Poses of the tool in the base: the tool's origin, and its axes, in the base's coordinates. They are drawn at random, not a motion.
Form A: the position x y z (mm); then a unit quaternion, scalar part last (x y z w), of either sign.
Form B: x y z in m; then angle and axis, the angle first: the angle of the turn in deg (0 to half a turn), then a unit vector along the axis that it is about. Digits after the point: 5 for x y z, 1 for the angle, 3 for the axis.
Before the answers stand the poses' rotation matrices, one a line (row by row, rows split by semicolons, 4 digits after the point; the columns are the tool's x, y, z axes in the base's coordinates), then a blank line. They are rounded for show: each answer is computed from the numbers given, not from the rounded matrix.
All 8 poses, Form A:
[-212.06 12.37 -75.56 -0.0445 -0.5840 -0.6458 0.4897]
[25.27 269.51 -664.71 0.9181 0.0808 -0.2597 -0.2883]
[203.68 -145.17 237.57 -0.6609 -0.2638 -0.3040 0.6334]
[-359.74 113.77 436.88 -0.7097 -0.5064 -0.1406 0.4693]
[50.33 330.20 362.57 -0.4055 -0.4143 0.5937 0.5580]
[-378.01 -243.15 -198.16 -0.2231 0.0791 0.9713 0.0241]
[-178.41 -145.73 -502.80 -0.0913 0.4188 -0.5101 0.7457]
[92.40 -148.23 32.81 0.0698 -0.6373 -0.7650 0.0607]
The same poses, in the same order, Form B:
-0.5164 0.6845 -0.5145; -0.5806 0.1618 0.7980; 0.6295 0.7108 0.3139
0.8521 -0.0014 -0.5235; 0.2981 -0.8207 0.4874; -0.4303 -0.5713 -0.6989
0.6760 0.7338 0.0676; -0.0364 -0.0584 0.9976; 0.7360 -0.6768 -0.0128
0.4477 0.8506 -0.2757; 0.5867 -0.0468 0.8084; 0.6748 -0.5237 -0.5200
-0.0483 -0.3266 -0.9439; 0.9986 -0.0339 -0.0394; -0.0191 -0.9446 0.3278
-0.8993 -0.0821 -0.4296; 0.0115 -0.9863 0.1644; -0.4372 0.1429 0.8879
0.1288 0.6843 0.7177; -0.8372 0.4629 -0.2911; -0.5315 -0.5634 0.6325
-0.9829 0.0039 -0.1842; -0.1819 -0.1803 0.9667; -0.0294 0.9836 0.1779

[-0.21206 0.01237 -0.07556 121.4 -0.051 -0.670 -0.741]
[0.02527 0.26951 -0.66471 146.5 -0.959 -0.084 0.271]
[0.20368 -0.14517 0.23757 101.4 -0.854 -0.341 -0.393]
[-0.35974 0.11377 0.43688 124.0 -0.804 -0.573 -0.159]
[0.05033 0.33020 0.36257 112.2 -0.489 -0.499 0.715]
[-0.37801 -0.24315 -0.19816 177.2 -0.223 0.079 0.972]
[-0.17841 -0.14573 -0.50280 83.6 -0.137 0.629 -0.766]
[0.09240 -0.14823 0.03281 173.0 0.070 -0.638 -0.766]

